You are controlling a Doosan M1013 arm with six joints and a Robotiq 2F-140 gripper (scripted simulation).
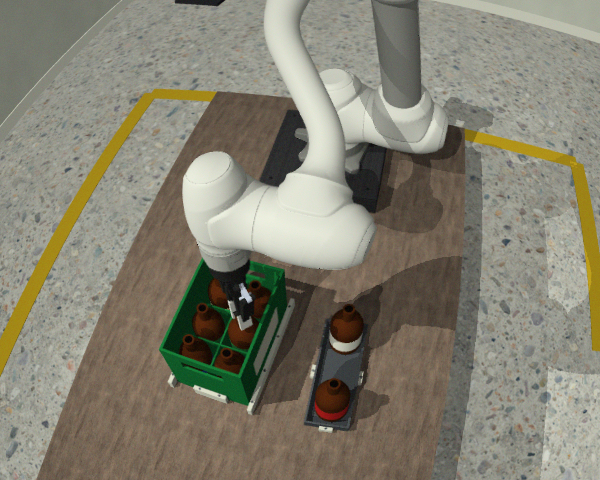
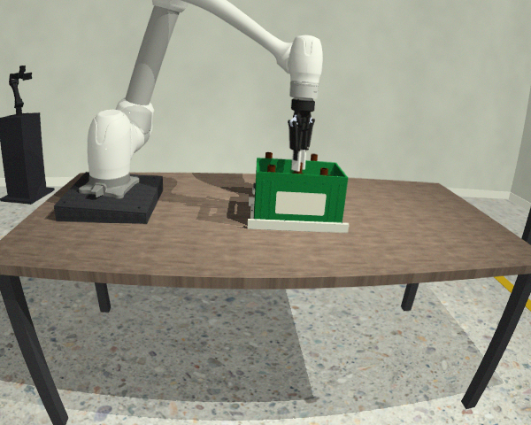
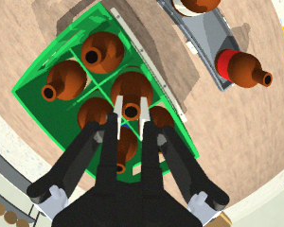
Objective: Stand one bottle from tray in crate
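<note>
Now: hand 100 mm above the green crate and 40 mm to the left of it. Round my hand: grey tray 210 mm to the left, 170 mm below, 20 mm behind.
</note>
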